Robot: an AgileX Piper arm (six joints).
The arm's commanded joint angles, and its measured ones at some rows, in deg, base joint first. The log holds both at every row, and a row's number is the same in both.
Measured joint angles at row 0:
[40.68, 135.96, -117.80, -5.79, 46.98, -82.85]
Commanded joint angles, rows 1 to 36:
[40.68, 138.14, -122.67, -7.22, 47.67, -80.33]
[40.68, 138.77, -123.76, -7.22, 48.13, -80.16]
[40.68, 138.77, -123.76, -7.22, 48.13, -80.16]
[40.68, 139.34, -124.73, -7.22, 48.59, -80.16]
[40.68, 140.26, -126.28, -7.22, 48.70, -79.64]
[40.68, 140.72, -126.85, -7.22, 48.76, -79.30]
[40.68, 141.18, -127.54, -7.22, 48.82, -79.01]
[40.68, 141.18, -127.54, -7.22, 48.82, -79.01]
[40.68, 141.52, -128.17, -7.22, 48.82, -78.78]
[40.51, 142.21, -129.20, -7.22, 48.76, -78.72]
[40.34, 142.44, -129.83, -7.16, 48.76, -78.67]
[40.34, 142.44, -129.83, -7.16, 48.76, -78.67]
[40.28, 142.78, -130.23, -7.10, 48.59, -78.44]
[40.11, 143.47, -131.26, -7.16, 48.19, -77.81]
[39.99, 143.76, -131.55, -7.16, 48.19, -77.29]
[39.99, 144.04, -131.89, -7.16, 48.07, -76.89]
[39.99, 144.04, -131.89, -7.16, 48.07, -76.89]
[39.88, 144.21, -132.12, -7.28, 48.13, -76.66]
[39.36, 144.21, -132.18, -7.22, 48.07, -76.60]
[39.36, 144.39, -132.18, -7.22, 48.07, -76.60]
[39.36, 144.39, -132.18, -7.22, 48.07, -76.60]
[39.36, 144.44, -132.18, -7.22, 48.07, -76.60]
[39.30, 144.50, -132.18, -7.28, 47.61, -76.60]
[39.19, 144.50, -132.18, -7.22, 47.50, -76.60]
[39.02, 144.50, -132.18, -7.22, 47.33, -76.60]
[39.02, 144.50, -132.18, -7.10, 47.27, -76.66]
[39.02, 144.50, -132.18, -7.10, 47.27, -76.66]
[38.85, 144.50, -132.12, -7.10, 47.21, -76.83]
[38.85, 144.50, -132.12, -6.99, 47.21, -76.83]
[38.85, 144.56, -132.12, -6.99, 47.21, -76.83]
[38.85, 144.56, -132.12, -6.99, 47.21, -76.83]
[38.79, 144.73, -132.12, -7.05, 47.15, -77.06]
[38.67, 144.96, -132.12, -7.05, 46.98, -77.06]
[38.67, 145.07, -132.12, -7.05, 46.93, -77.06]
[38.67, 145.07, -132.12, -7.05, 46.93, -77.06]
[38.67, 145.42, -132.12, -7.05, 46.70, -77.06]
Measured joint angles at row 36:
[38.90, 145.02, -131.32, -7.05, 48.87, -77.29]
